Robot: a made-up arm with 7 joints. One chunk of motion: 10 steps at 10 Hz.
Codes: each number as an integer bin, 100 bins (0 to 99) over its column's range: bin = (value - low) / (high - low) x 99, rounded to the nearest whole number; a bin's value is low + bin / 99 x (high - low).
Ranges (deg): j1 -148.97..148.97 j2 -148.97..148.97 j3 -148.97..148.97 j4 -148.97..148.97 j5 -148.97..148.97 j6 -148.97..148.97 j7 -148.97..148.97
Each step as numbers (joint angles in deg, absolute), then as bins.
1 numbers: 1.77 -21.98 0.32 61.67 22.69 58.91 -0.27
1 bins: 50 42 50 70 57 69 49
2 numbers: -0.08 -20.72 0.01 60.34 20.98 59.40 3.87
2 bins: 49 43 50 70 56 69 51
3 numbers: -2.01 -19.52 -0.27 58.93 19.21 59.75 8.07
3 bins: 49 43 49 69 56 69 52
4 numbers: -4.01 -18.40 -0.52 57.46 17.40 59.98 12.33
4 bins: 48 43 49 69 55 69 54
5 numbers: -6.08 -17.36 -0.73 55.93 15.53 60.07 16.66
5 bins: 47 44 49 68 55 69 55
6 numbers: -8.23 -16.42 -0.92 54.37 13.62 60.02 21.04
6 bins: 47 44 49 68 54 69 56
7 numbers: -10.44 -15.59 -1.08 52.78 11.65 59.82 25.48
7 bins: 46 44 49 67 53 69 58
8 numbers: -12.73 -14.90 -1.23 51.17 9.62 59.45 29.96
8 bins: 45 45 49 67 53 69 59
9 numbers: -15.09 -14.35 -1.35 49.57 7.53 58.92 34.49
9 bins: 44 45 49 66 52 69 61
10 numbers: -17.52 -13.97 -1.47 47.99 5.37 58.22 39.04
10 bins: 44 45 49 65 51 69 62
